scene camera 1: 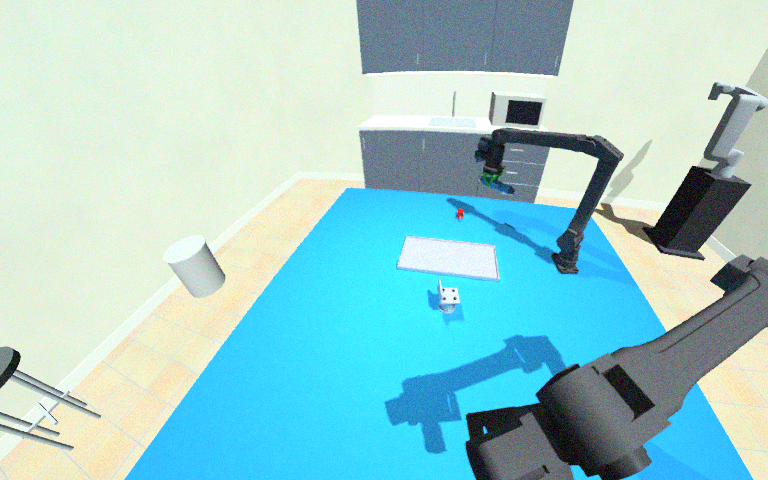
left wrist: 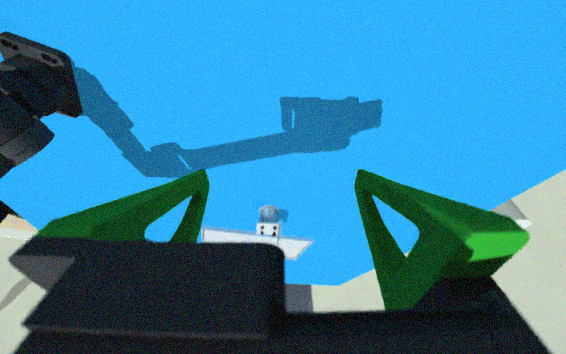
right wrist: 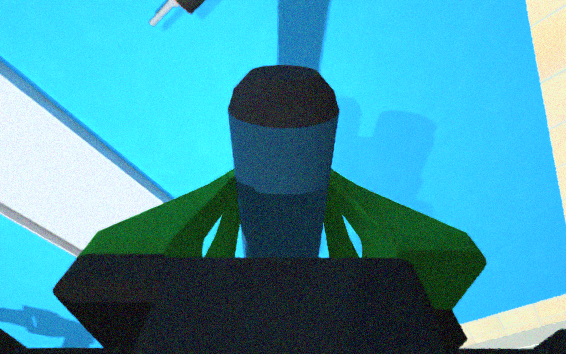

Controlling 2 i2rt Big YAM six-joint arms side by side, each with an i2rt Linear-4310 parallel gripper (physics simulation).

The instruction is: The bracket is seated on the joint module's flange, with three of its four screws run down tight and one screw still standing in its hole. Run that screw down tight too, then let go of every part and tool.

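Places are measured from the left arm's base along level axes (x ahead, y left, z up), in centimetres.
Pixels of known places: left gripper, fingertip midpoint: (left wrist: pixel 281 177); right gripper, fingertip midpoint: (scene camera 1: pixel 489 185) (right wrist: pixel 282 177); left arm's base at its link origin: (left wrist: pixel 47 77); right arm's base at its link origin: (scene camera 1: pixel 563 264).
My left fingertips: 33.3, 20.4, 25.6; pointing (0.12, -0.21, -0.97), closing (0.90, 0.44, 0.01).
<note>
For each thing: its top centre in the pictures, then the offset to it from my left fingertips, as dx, dy, dz. Level surfaces: height alone.
- round joint module at its top centre: (left wrist: pixel 268 228) (scene camera 1: pixel 448 295) +16.8, -42.9, -19.2
- blue cylindrical driver at its top centre: (right wrist: pixel 279 319) (scene camera 1: pixel 502 182) +4.8, -103.7, -1.7
- red screwdriver at its top centre: (scene camera 1: pixel 460 213) +23.0, -102.7, -22.2
- shallow white tray at its top centre: (left wrist: pixel 255 247) (scene camera 1: pixel 449 255) +22.0, -69.3, -24.0
- blue mat at its surface level: dz -25.6
The white bracket (scene camera 1: pixel 450 296) (left wrist: pixel 268 230) sits on the round joint module (scene camera 1: pixel 446 309) (left wrist: pixel 269 214). Several dark screw spots show on its face; which screw stands higher is too small to tell. My right gripper (scene camera 1: pixel 491 178) (right wrist: pixel 282 177) is shut on a blue cylindrical driver (scene camera 1: pixel 498 185) (right wrist: pixel 282 155) with a dark end, held tilted in the air beyond the tray, away from the bracket. My left gripper (left wrist: pixel 281 177) is open and empty, high above the mat; its fingers do not show in the scene view. A red screwdriver (scene camera 1: pixel 459 213) lies on the mat; its pale shaft shows in the right wrist view (right wrist: pixel 162 12).
A shallow white tray (scene camera 1: pixel 447 258) (left wrist: pixel 296 247) (right wrist: pixel 55 160) lies between the bracket and the red screwdriver, on the blue mat (scene camera 1: pixel 317 316). The left arm reaches over the lower right of the scene view. A white cylinder (scene camera 1: pixel 195 267) shows at the left, kitchen cabinets at the back.
</note>
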